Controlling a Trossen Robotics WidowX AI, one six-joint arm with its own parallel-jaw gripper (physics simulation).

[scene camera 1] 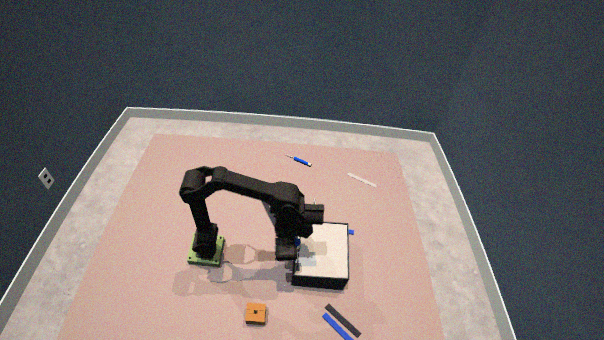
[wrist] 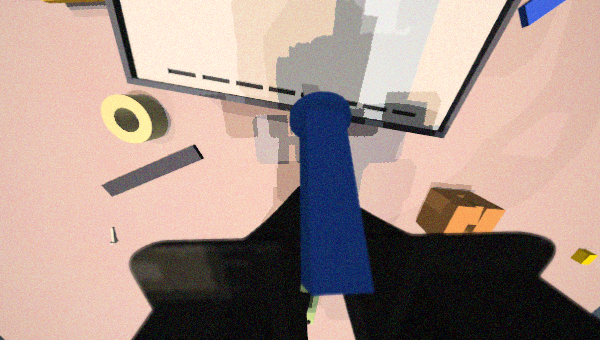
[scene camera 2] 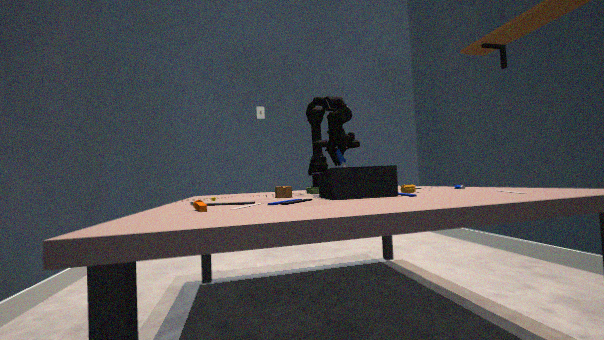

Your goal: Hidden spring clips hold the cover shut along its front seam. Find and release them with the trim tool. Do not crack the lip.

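Frame: origin at the arm's base, x ahead, y left, z up, level; metres.
Seen in the pictures: gripper, fingertip midpoint: [scene camera 1: 283, 244] [wrist: 312, 192] [scene camera 2: 337, 165]; arm's base at its link origin: [scene camera 1: 206, 250] [scene camera 2: 318, 186].
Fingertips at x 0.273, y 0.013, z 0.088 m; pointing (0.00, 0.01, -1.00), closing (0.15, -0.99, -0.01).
Pixels of each thing's top centre, then the offset from my fingertips to it.
- black box at its top centre: [scene camera 1: 322, 246] [scene camera 2: 354, 168] 0.135 m ahead, 0.015 m left, 0.016 m down
- yellow ring at its top centre: [wrist: 126, 120] 0.007 m ahead, 0.194 m left, 0.092 m down
- dark bar at its top centre: [wrist: 149, 172] [scene camera 1: 270, 213] 0.063 m back, 0.200 m left, 0.113 m down
- small screw at its top centre: [wrist: 109, 237] 0.185 m back, 0.281 m left, 0.109 m down
- orange block at its top centre: [wrist: 470, 228] [scene camera 1: 255, 312] [scene camera 2: 283, 186] 0.064 m back, 0.217 m right, 0.072 m down
- blue-handled tool at its top centre: [scene camera 1: 297, 157] 0.025 m ahead, 0.527 m left, 0.100 m down
- white strip at its top centre: [scene camera 1: 361, 179] 0.333 m ahead, 0.445 m left, 0.116 m down
The cover [scene camera 1: 327, 257] [wrist: 190, 40] is a pale panel on top of a black box [scene camera 1: 320, 282] [scene camera 2: 360, 182]. A broken row of dark slots [wrist: 249, 85] runs along its edge nearest the arm. My gripper [wrist: 312, 192] is shut on the blue trim tool [scene camera 2: 341, 155] [wrist: 330, 190] [scene camera 1: 297, 242], above that edge. The tool slants down, its round handle end covering part of the slot row in the wrist view. Its pale tip shows close to the box top in scene camera 2; whether it touches cannot be told. No clips can be made out.
In the wrist view, a yellow ring [wrist: 145, 122], a dark bar [wrist: 150, 171] and a small screw [wrist: 113, 235] lie left. An orange block [scene camera 1: 255, 313] [scene camera 2: 283, 192] [wrist: 475, 217] stands right. A blue-handled tool [scene camera 1: 302, 161] and white strip [scene camera 1: 361, 180] lie farther off.
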